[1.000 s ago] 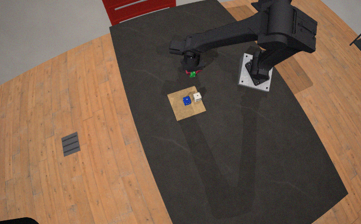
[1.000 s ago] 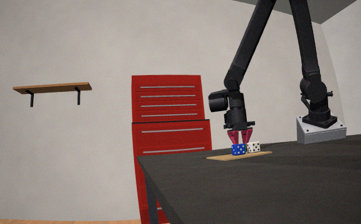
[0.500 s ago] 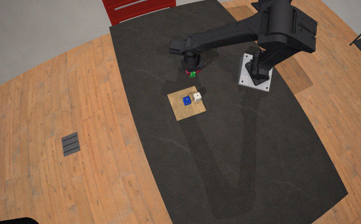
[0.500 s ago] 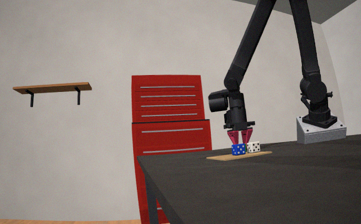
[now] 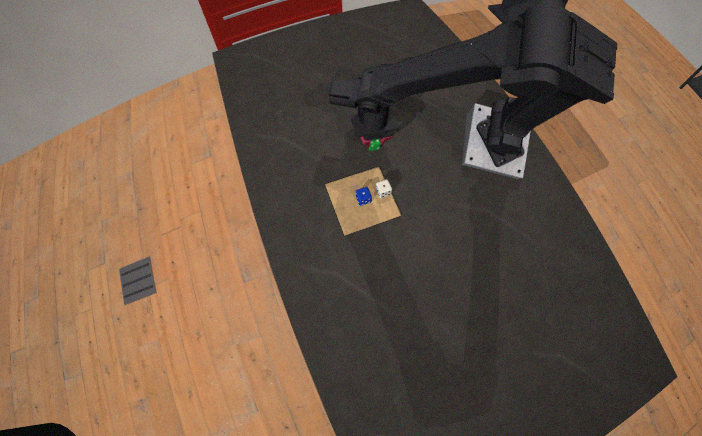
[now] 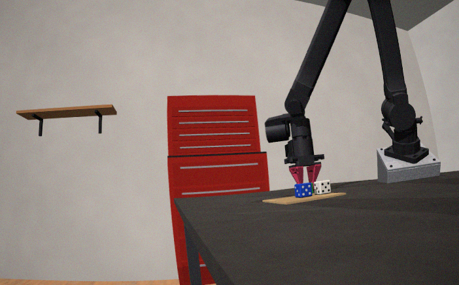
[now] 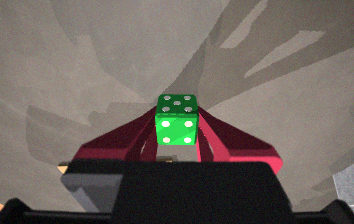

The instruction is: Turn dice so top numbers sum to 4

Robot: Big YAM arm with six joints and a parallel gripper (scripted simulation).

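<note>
The white die lies 13 cm to the left of my hand, 3 cm ahead of it and 1 cm above it. From my hand the other things lie so: blue die (14 cm to the left, 8 cm ahead, 1 cm above); then green die (right at my hand); then tan mat (13 cm to the left, 8 cm ahead, 1 cm below).
</note>
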